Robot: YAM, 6 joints.
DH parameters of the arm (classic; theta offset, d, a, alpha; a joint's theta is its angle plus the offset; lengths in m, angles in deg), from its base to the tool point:
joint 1: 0 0.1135 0.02 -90
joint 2: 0 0 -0.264 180
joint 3: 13.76 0 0.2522 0
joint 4: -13.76 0 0.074 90
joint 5: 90 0 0 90
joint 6: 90 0.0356 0 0
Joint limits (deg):
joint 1: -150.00..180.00
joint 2: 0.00..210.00
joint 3: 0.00..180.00
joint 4: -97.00..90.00
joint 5: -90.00..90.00
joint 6: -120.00..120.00
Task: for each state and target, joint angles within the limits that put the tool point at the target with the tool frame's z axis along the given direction. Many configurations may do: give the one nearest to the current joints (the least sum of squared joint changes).
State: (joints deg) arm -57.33 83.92 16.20 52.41 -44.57 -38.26
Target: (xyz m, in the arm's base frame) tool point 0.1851 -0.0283 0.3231 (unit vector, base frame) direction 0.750 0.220 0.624
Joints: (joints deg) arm -12.85 54.90 23.00 74.35 -22.41 -38.26
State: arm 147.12 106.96 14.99 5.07 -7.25 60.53
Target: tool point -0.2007 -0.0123 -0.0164 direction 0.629 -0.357 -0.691
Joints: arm 179.90 133.54 46.15 -44.95 -20.84 60.53
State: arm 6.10 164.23 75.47 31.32 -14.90 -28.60
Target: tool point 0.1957 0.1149 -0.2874 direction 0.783 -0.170 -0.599
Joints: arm 35.78 201.46 72.31 80.97 36.55 -28.60
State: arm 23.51 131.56 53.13 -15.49 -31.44 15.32
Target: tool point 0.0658 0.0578 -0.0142 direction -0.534 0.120 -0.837
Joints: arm 32.26 124.02 11.98 -2.80 -22.74 15.32
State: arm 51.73 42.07 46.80 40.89 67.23 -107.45
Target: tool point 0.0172 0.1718 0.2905 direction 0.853 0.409 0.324
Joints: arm 94.79 57.01 18.07 82.87 62.16 -107.45
